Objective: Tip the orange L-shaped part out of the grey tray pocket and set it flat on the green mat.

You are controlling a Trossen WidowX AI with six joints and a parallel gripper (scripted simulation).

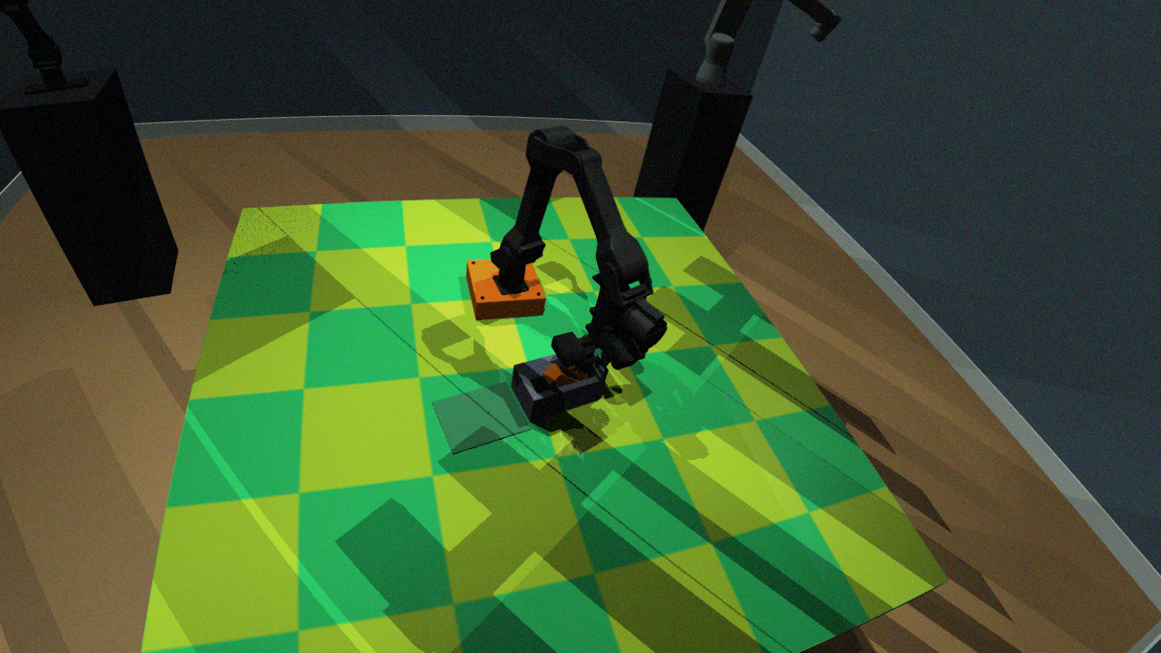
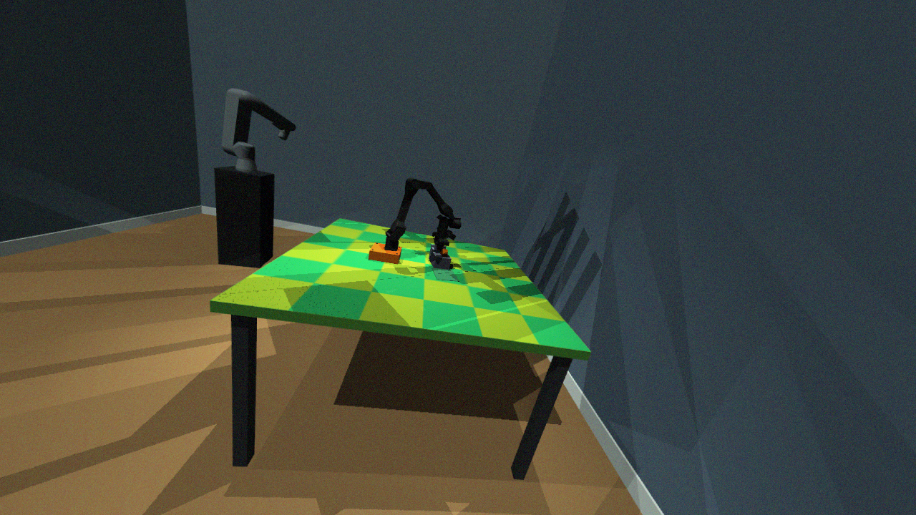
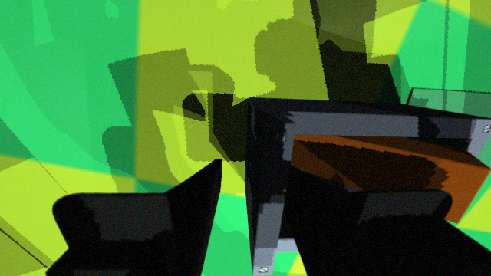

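My gripper tip is 50 mm to the left of the orange L-shaped part. Also, from my gripper tip: green mat 10 mm ahead, 230 mm to the right, 60 mm below.
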